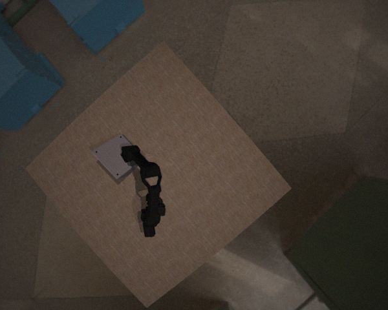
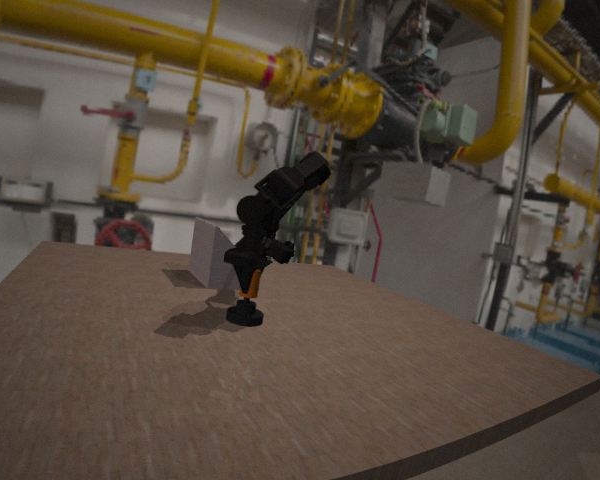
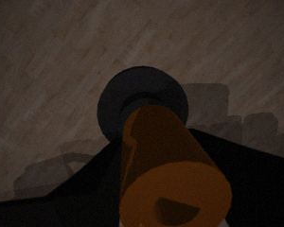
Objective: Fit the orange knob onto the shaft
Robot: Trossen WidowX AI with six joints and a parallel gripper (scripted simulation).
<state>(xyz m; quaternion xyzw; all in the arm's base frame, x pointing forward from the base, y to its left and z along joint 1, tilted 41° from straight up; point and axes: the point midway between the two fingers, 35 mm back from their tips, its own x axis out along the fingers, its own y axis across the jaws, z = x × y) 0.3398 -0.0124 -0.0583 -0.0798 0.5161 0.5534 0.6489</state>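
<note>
Now: the dark round pedestal 40 mm below my gripper tip. Also, from my gripper tip: orange knob: 20 mm above.
</note>
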